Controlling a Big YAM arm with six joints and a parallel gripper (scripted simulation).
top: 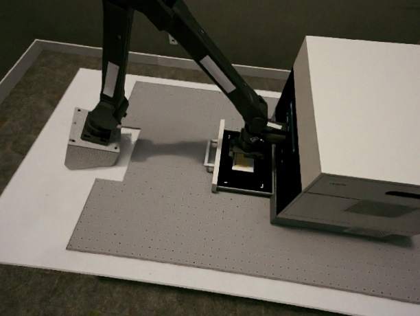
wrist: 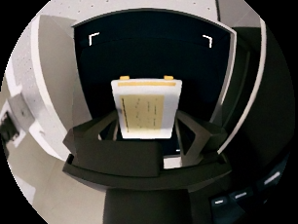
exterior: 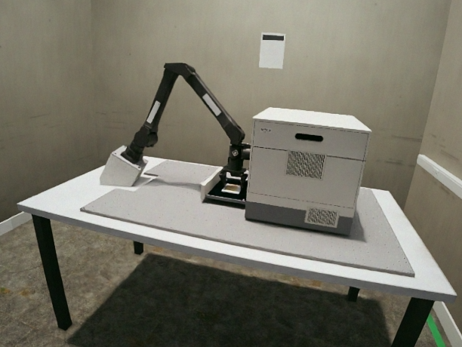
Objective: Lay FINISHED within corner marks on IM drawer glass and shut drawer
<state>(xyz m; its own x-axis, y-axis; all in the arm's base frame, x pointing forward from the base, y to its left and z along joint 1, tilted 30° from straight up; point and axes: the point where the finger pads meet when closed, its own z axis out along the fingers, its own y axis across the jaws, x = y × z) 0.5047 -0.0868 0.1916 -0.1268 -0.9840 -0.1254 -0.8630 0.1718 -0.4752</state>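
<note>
Now: hand 1 cm to the right of the cassette and 1 cm above it. From my hand the other things lie so: drawer 1 cm ahead.
</note>
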